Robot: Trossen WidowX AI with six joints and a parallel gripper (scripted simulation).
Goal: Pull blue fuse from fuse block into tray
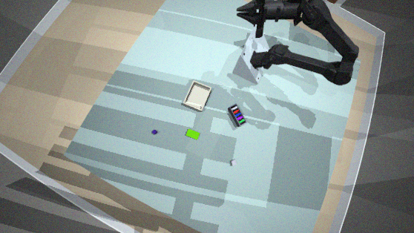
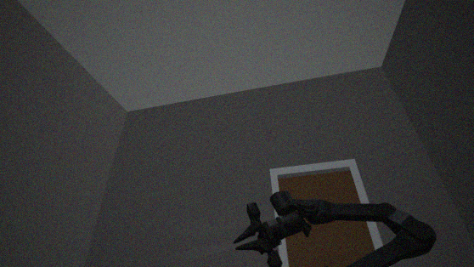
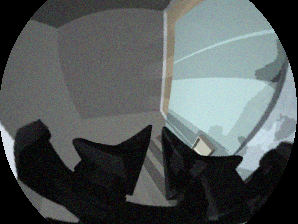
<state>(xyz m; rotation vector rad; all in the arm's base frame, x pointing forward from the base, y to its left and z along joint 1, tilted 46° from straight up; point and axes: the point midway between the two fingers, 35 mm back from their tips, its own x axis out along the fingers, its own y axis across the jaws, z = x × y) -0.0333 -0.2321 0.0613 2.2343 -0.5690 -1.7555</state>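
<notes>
Right now my gripper tip is 29 cm short of the blue fuse, 27 cm above it and 18 cm to the right of it. Round my gripper tip: cream tray: 29 cm below, 27 cm ahead, 5 cm to the right; then small grey cube: 51 cm ahead, 29 cm below, 24 cm to the left.
</notes>
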